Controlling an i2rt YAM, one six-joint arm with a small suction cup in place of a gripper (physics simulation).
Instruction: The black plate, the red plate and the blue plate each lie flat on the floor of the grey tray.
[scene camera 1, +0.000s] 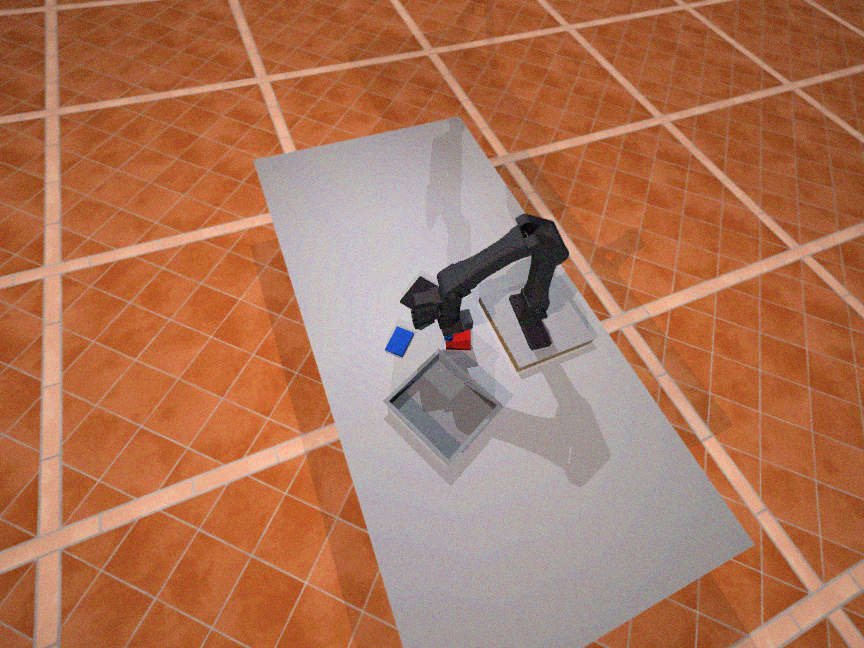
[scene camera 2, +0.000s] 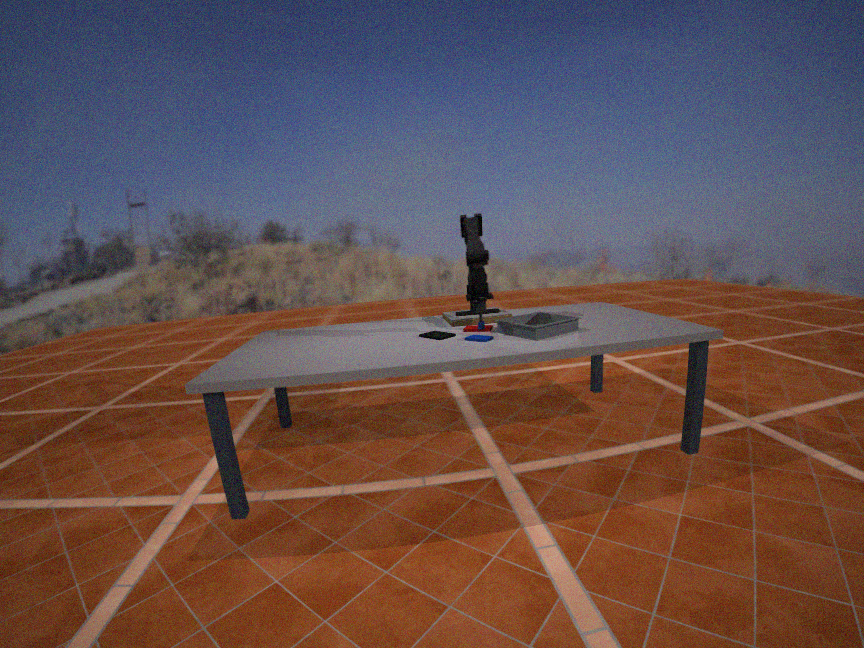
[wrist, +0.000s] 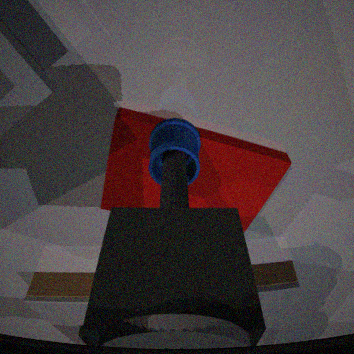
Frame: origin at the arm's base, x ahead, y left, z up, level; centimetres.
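Seen in the pictures: end effector, tool point: (scene camera 1: 448, 339) (scene camera 2: 481, 330) (wrist: 174, 133); arm's base, origin of the base link: (scene camera 1: 529, 320) (scene camera 2: 477, 313).
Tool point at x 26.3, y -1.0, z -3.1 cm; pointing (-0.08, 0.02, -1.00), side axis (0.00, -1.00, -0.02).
Pixels of each thing's top centre, then the offset from my tool point to it. Level surfaces: height alone.
- red plate, middle of its top: (wrist: 189, 187) (scene camera 1: 458, 332) (scene camera 2: 478, 327) dx -3.4, dy -1.0, dz +1.0 cm
- blue plate, middle of its top: (scene camera 1: 399, 340) (scene camera 2: 479, 336) dx +15.3, dy -2.5, dz +0.9 cm
- grey tray, middle of its top: (scene camera 1: 443, 402) (scene camera 2: 537, 318) dx +8.0, dy +20.9, dz +4.9 cm
- grey table, its level: dz -0.1 cm
The red plate (scene camera 1: 459, 341) (scene camera 2: 478, 328) (wrist: 239, 172) lies on the table close to the arm's base. My suction cup (scene camera 1: 449, 336) (scene camera 2: 481, 323) (wrist: 174, 140) is pressed on its top, near its far edge in the wrist view. The blue plate (scene camera 1: 400, 341) (scene camera 2: 478, 338) lies flat on the table to the left of the red one in scene camera 1. The black plate (scene camera 2: 436, 334) (wrist: 31, 31) lies flat further off; the arm hides it from above. The grey tray (scene camera 1: 413, 378) (scene camera 2: 520, 329) stands just in front of the red plate, and no plate is in it.
The arm stands on a wooden-edged base board (scene camera 1: 584, 324) (wrist: 56, 284) right behind the red plate. The grey table (scene camera 1: 365, 212) (scene camera 2: 333, 360) has its right edge close behind the base.
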